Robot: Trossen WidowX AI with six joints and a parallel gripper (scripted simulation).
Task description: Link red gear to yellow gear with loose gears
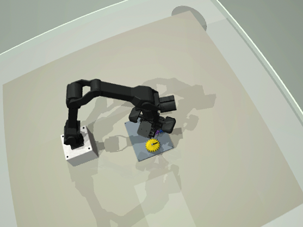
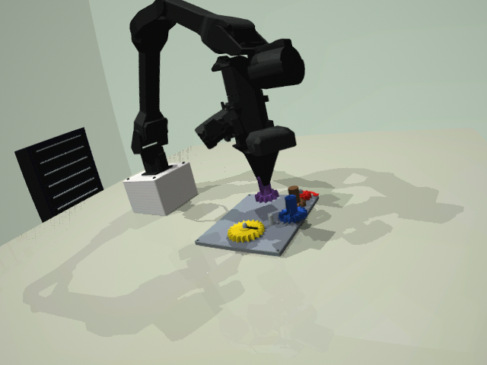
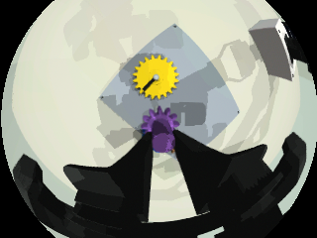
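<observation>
Now: the blue gear 3 cm ahead of my gripper tip, 3 cm to the left of it and 6 cm below it. Round my gripper tip: purple gear (1 cm below); then brown gear (2 cm ahead, 7 cm to the left, 6 cm below); then yellow gear (3 cm behind, 4 cm to the right, 7 cm below).
</observation>
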